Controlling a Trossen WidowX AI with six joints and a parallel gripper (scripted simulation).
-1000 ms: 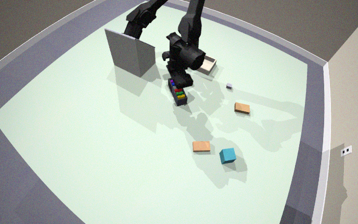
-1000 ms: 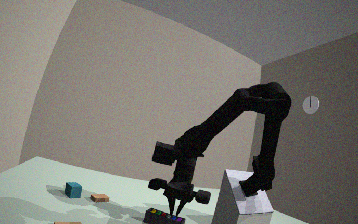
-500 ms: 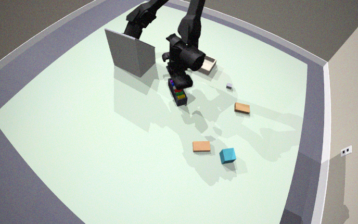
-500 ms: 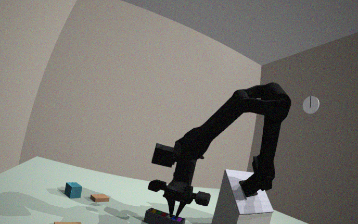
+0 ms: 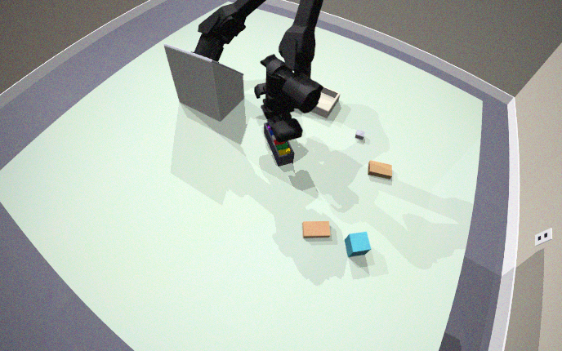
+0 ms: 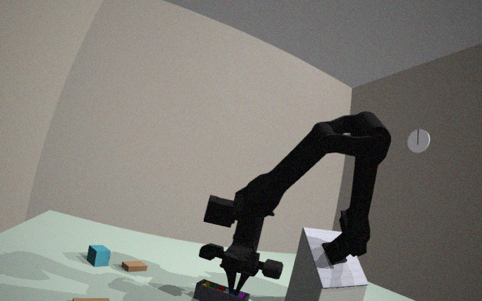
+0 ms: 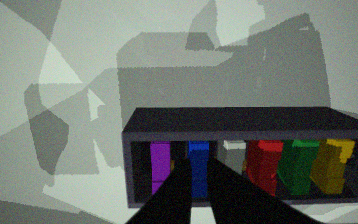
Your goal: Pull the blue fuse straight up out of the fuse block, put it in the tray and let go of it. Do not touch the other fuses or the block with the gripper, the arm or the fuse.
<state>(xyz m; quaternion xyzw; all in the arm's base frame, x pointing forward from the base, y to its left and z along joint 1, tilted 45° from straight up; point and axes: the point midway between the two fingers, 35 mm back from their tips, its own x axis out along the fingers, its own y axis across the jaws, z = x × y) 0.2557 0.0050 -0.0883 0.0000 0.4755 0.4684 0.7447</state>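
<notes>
My gripper tip is 10 mm to the left of the white fuse, 10 mm short of it and 10 mm above it. Round my gripper tip: purple fuse 10 mm to the left, 10 mm below, 10 mm behind; then red fuse 20 mm to the right, 20 mm ahead, 10 mm below; then blue fuse 10 mm below.
</notes>
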